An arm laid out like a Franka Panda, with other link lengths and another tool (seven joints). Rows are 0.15 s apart.
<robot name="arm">
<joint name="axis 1" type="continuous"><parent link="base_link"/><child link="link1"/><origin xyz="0.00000 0.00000 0.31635"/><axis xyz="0 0 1"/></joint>
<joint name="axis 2" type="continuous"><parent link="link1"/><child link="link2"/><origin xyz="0.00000 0.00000 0.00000"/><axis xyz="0 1 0"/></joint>
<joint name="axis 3" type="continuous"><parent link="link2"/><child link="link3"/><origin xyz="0.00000 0.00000 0.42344"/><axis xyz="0 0 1"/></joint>
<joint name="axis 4" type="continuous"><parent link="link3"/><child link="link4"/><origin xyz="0.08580 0.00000 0.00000"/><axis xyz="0 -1 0"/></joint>
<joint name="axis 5" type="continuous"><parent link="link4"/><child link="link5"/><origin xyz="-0.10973 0.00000 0.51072"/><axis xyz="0 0 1"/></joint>
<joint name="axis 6" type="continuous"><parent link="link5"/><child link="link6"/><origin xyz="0.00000 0.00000 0.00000"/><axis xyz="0 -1 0"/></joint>
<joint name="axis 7" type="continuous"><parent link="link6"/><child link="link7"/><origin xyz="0.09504 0.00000 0.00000"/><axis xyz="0 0 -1"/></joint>
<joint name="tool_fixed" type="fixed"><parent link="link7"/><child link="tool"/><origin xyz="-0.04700 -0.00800 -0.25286" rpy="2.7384 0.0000 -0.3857"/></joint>
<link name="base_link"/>
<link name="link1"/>
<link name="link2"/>
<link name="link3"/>
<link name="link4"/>
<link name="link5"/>
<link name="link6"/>
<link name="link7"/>
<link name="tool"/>
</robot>
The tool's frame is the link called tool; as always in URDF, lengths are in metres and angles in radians. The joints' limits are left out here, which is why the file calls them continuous.
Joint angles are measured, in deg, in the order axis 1, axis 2, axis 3, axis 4, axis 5, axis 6, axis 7. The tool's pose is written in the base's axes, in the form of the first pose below.
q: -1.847 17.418 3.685 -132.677 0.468 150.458 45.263
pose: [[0.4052 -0.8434 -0.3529 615.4], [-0.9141 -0.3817 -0.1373 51.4], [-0.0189 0.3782 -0.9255 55.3], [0 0 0 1]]
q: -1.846 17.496 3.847 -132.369 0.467 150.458 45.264
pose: [[0.4076 -0.8439 -0.3488 618.3], [-0.9130 -0.3842 -0.1372 53.3], [-0.0182 0.3744 -0.9271 56.7], [0 0 0 1]]
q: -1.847 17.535 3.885 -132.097 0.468 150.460 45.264
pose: [[0.4081 -0.8452 -0.3450 621.1], [-0.9128 -0.3848 -0.1371 53.8], [-0.0169 0.3708 -0.9286 58.2], [0 0 0 1]]
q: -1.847 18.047 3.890 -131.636 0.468 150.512 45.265
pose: [[0.4080 -0.8453 -0.3450 624.2], [-0.9128 -0.3849 -0.1365 54.1], [-0.0174 0.3706 -0.9286 56.1], [0 0 0 1]]
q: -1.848 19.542 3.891 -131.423 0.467 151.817 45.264
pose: [[0.4075 -0.8457 -0.3447 625.3], [-0.9130 -0.3850 -0.1348 54.4], [-0.0187 0.3696 -0.9290 42.7], [0 0 0 1]]
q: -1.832 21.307 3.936 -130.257 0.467 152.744 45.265
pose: [[0.4076 -0.8478 -0.3394 633.9], [-0.9130 -0.3859 -0.1327 55.7], [-0.0185 0.3639 -0.9313 32.6], [0 0 0 1]]
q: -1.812 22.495 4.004 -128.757 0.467 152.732 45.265
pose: [[0.4084 -0.8493 -0.3344 644.8], [-0.9126 -0.3872 -0.1311 57.2], [-0.0181 0.3587 -0.9333 30.0], [0 0 0 1]]
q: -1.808 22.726 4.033 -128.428 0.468 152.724 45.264
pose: [[0.4088 -0.8498 -0.3329 647.3], [-0.9124 -0.3877 -0.1308 57.7], [-0.0179 0.3572 -0.9339 29.7], [0 0 0 1]]
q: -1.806 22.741 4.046 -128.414 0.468 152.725 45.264
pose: [[0.4090 -0.8497 -0.3328 647.4], [-0.9123 -0.3880 -0.1308 57.9], [-0.0180 0.3571 -0.9339 29.6], [0 0 0 1]]
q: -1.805 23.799 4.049 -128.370 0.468 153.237 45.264
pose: [[0.4086 -0.8466 -0.3410 644.7], [-0.9124 -0.3881 -0.1299 58.2], [-0.0224 0.3642 -0.9310 18.6], [0 0 0 1]]
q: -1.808 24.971 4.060 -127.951 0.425 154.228 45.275
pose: [[0.4086 -0.8482 -0.3372 647.7], [-0.9125 -0.3883 -0.1288 58.6], [-0.0217 0.3603 -0.9326 9.4], [0 0 0 1]]
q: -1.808 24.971 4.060 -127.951 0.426 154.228 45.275
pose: [[0.4085 -0.8482 -0.3372 647.7], [-0.9125 -0.3883 -0.1288 58.6], [-0.0217 0.3603 -0.9326 9.4], [0 0 0 1]]
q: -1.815 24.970 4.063 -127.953 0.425 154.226 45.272
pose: [[0.4085 -0.8482 -0.3372 647.6], [-0.9125 -0.3883 -0.1288 58.6], [-0.0217 0.3603 -0.9326 9.4], [0 0 0 1]]
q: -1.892 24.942 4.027 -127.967 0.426 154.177 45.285
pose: [[0.4066 -0.8488 -0.3381 647.5], [-0.9134 -0.3864 -0.1284 57.2], [-0.0217 0.3610 -0.9323 9.5], [0 0 0 1]]
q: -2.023 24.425 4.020 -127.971 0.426 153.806 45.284
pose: [[0.4047 -0.8505 -0.3360 648.7], [-0.9142 -0.3844 -0.1281 55.5], [-0.0202 0.3591 -0.9331 14.9], [0 0 0 1]]
